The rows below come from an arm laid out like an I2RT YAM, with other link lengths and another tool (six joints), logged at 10 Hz.
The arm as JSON. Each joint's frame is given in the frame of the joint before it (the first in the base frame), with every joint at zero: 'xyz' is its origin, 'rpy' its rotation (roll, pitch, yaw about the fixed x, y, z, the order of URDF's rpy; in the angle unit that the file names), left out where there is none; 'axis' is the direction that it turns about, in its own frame. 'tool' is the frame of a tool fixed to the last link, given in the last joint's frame.
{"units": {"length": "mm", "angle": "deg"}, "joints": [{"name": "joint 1", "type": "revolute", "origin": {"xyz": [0.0, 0.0, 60.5]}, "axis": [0.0, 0.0, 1.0]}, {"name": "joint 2", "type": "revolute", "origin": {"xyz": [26.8, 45.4, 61.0]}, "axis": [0.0, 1.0, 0.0]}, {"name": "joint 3", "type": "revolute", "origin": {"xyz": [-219.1, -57.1, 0.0]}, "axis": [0.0, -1.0, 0.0]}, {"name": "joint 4", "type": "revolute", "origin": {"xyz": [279.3, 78.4, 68.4]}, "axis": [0.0, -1.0, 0.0]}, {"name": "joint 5", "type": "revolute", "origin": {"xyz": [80.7, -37.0, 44.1]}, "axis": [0.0, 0.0, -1.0]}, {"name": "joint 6", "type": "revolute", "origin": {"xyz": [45.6, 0.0, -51.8]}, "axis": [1.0, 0.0, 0.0]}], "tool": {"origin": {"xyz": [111.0, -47.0, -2.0], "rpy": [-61.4, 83.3, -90.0]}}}
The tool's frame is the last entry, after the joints.
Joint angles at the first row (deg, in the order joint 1, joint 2, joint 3, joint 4, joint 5, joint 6):
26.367, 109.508, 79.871, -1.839, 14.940, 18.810
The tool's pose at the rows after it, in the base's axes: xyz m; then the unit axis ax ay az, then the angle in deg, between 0 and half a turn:
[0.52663 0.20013 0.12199 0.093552 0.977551 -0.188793 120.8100]
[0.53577 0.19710 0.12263 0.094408 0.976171 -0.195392 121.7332]
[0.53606 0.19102 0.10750 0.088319 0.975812 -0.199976 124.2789]
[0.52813 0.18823 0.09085 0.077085 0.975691 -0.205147 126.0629]
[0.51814 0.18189 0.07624 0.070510 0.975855 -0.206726 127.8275]
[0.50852 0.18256 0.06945 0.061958 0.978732 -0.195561 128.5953]
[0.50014 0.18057 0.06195 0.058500 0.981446 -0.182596 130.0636]
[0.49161 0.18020 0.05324 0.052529 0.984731 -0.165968 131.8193]
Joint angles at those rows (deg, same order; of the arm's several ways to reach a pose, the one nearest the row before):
26.280, 111.089, 83.389, -3.335, 15.202, 18.633
25.580, 113.373, 87.083, -5.707, 15.118, 18.546
24.788, 114.783, 87.632, -7.471, 14.244, 18.809
24.784, 114.611, 85.267, -7.383, 13.886, 18.634
24.435, 113.470, 81.932, -7.033, 13.186, 18.721
24.521, 111.714, 78.853, -6.329, 11.694, 18.894
24.172, 110.309, 76.478, -6.416, 9.851, 19.594
23.820, 109.166, 74.361, -6.678, 7.475, 20.300

